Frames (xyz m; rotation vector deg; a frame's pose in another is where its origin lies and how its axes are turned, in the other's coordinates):
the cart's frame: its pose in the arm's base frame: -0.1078 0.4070 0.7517 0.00 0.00 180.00
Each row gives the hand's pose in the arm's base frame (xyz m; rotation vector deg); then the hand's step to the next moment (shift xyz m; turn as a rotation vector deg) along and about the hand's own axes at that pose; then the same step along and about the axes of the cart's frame.
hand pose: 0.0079 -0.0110 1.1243 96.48 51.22 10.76
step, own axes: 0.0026 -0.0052 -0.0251 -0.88 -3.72 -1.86
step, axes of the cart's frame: 0.0145 -0.0211 0.0027 3.34 -1.03 -2.42
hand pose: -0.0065 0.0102 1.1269 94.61 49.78 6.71
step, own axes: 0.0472 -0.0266 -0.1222 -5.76 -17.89 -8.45
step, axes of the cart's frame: 0.0418 -0.1268 -0.0057 16.91 -3.67 -11.19
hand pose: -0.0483 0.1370 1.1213 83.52 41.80 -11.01
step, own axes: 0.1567 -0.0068 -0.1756 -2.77 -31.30 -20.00
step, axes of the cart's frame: -0.0593 -0.2123 -0.0828 25.67 -13.57 -23.33
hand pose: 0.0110 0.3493 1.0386 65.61 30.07 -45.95
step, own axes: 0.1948 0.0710 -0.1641 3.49 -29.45 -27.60
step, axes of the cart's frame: -0.1813 -0.1118 -0.1567 20.11 -19.27 -29.42
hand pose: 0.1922 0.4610 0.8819 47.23 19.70 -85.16
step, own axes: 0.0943 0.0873 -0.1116 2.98 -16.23 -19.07
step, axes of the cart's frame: -0.1239 0.0052 -0.1166 9.90 -12.41 -19.59
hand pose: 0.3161 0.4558 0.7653 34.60 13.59 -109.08
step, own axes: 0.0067 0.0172 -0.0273 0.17 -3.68 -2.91
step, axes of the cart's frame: -0.0218 0.0006 -0.0247 2.52 -2.61 -2.98
